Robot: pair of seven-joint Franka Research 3 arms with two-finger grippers.
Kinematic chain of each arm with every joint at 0, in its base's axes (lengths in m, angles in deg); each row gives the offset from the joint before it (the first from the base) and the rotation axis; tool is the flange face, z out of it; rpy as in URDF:
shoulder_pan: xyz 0 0 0.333 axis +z
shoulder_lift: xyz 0 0 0 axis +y
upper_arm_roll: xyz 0 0 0.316 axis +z
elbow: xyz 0.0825 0 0 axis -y
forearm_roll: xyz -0.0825 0 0.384 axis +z
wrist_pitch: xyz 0 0 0 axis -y
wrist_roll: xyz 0.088 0 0 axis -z
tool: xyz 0 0 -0.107 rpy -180 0 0
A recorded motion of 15 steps. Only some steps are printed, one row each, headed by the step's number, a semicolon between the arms.
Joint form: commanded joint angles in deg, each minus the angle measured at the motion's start. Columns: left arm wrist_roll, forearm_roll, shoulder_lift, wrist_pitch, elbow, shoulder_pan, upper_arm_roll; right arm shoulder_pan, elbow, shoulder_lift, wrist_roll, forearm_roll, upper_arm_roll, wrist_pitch.
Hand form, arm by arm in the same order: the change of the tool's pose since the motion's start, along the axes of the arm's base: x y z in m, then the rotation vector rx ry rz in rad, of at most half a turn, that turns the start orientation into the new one. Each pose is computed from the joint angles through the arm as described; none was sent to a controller.
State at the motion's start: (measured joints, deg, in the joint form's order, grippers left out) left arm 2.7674 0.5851 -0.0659 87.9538 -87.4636 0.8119 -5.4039; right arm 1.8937 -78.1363 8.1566 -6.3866 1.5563 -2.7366 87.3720
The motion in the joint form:
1: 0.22 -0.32 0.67 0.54 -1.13 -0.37 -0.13; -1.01 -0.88 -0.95 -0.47 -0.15 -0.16 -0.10
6: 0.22 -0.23 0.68 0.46 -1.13 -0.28 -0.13; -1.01 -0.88 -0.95 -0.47 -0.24 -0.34 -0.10
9: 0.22 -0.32 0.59 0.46 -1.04 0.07 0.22; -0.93 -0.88 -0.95 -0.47 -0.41 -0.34 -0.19
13: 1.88 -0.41 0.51 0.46 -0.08 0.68 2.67; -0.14 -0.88 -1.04 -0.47 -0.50 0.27 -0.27
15: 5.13 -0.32 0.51 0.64 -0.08 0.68 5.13; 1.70 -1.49 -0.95 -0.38 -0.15 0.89 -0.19
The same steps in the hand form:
1: 0.0038 -0.0055 -0.0149 -0.0048 0.0225 -0.0128; -0.0054 -0.0124 0.0025 -0.0023 0.0004 -0.0124
6: 0.0038 -0.0044 -0.0151 -0.0032 0.0239 -0.0112; -0.0055 -0.0143 0.0025 -0.0043 0.0005 -0.0157
9: 0.0039 0.0022 -0.0135 -0.0049 0.0208 0.0010; -0.0056 -0.0138 0.0023 -0.0072 0.0021 -0.0144
13: 0.0051 0.0315 -0.0049 -0.0072 0.0028 0.0253; -0.0060 -0.0001 0.0031 -0.0074 0.0019 0.0098
15: 0.0055 0.0553 -0.0046 -0.0048 -0.0001 0.0116; -0.0057 0.0254 -0.0027 -0.0001 0.0127 0.0515

